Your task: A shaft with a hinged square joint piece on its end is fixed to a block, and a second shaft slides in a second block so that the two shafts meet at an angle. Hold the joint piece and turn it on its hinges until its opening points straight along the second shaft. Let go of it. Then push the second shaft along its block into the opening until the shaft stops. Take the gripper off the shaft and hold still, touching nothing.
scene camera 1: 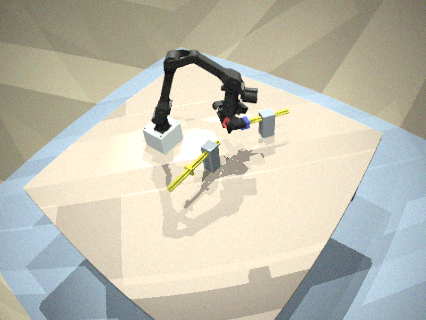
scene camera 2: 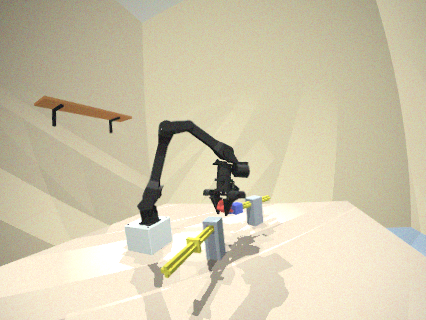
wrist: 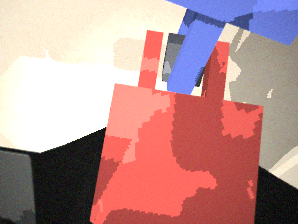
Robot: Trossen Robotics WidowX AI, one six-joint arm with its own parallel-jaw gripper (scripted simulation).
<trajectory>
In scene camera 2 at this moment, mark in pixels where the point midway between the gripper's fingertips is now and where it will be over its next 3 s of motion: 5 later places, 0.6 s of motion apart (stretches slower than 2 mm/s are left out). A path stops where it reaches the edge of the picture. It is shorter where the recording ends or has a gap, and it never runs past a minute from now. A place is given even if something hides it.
My gripper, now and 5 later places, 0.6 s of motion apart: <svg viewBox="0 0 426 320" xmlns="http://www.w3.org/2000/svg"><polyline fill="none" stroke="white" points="222,215 224,217 225,219 225,219 223,214 224,204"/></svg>
</trajectory>
